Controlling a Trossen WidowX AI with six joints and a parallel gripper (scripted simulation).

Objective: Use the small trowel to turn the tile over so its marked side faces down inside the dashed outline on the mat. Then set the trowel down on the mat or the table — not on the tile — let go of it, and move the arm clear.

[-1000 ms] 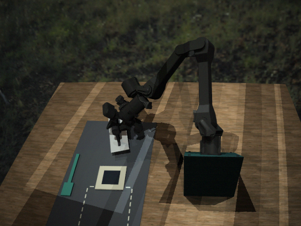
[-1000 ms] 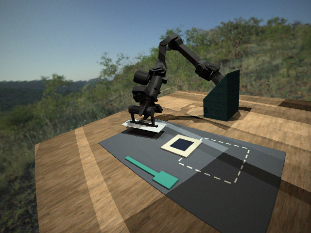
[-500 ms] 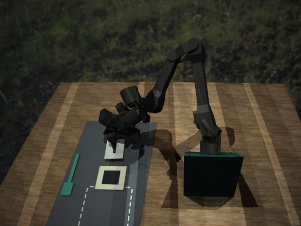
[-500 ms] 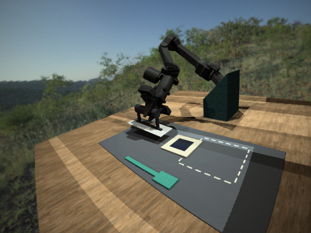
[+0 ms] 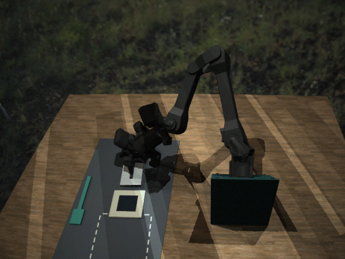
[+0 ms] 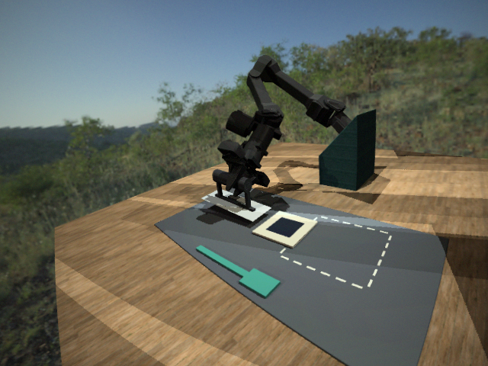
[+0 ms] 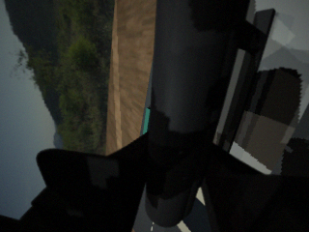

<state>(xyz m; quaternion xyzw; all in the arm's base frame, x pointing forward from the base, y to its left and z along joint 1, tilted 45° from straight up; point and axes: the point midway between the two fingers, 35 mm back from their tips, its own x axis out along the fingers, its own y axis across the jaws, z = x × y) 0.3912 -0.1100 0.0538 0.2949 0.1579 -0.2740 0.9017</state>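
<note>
Now: gripper tip 40 mm past the tile, 140 mm to the right of it and 70 mm above it. From my gripper tip the other things lie so: green trowel: 120 mm ahead, 170 mm to the left, 70 mm below; dark mat: 10 mm behind, 140 mm to the left, 90 mm below; pale grey flat trowel: 30 mm behind, 10 mm below.
</note>
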